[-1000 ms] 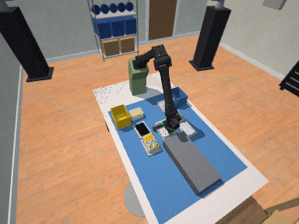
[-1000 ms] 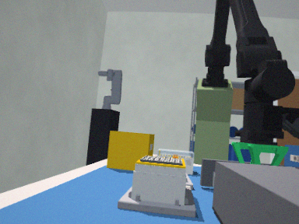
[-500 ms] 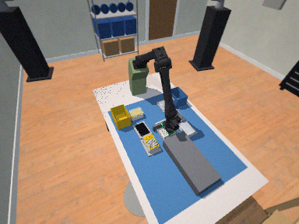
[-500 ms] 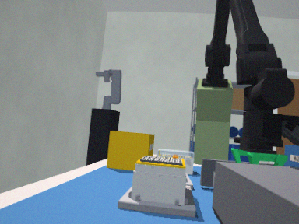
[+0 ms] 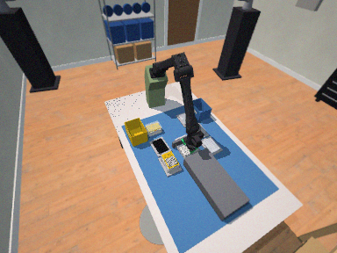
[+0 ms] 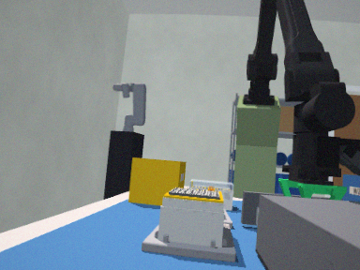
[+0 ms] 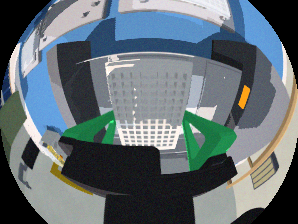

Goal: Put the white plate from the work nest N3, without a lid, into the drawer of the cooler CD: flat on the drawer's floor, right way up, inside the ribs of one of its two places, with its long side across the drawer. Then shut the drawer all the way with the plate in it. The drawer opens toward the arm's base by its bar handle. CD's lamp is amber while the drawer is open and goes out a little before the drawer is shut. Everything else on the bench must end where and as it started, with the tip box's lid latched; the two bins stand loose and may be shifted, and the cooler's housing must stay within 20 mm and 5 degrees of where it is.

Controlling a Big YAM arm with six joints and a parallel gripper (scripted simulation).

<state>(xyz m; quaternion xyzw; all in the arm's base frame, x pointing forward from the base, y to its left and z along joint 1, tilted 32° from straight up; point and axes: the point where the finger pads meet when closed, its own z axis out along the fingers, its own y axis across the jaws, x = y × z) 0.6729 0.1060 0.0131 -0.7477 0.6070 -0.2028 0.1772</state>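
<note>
Right now the white plate is right at my hand. The rest, counted from my hand: grey cooler CD: 16 cm ahead, 4 cm to the left; yellow-topped tip box: 7 cm ahead, 18 cm to the right, 2 cm above; drawer: 4 cm ahead, 1 cm to the left, 1 cm below.
</note>
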